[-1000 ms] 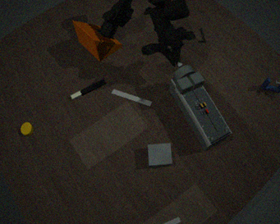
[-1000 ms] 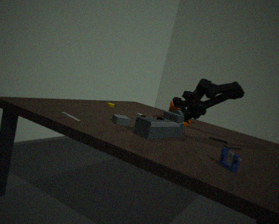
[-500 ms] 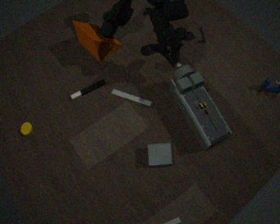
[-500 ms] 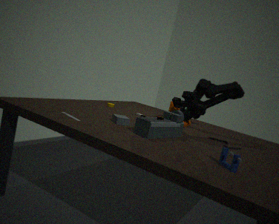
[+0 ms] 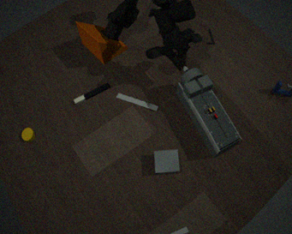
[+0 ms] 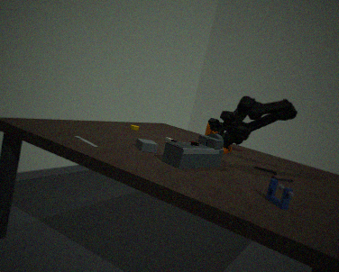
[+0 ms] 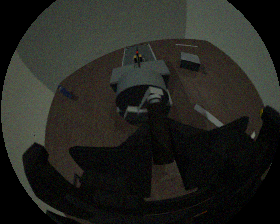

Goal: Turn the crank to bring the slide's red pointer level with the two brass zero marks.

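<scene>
My gripper tip is 19 cm short of the red pointer, 2 cm to the left of it and 1 cm above it. Also, from my gripper tip: grey block 20 cm ahead, 21 cm to the right, 7 cm below; yellow disc 15 cm behind, 56 cm to the right, 8 cm below; black-and-white marker 15 cm behind, 29 cm to the right, 9 cm below.
</scene>
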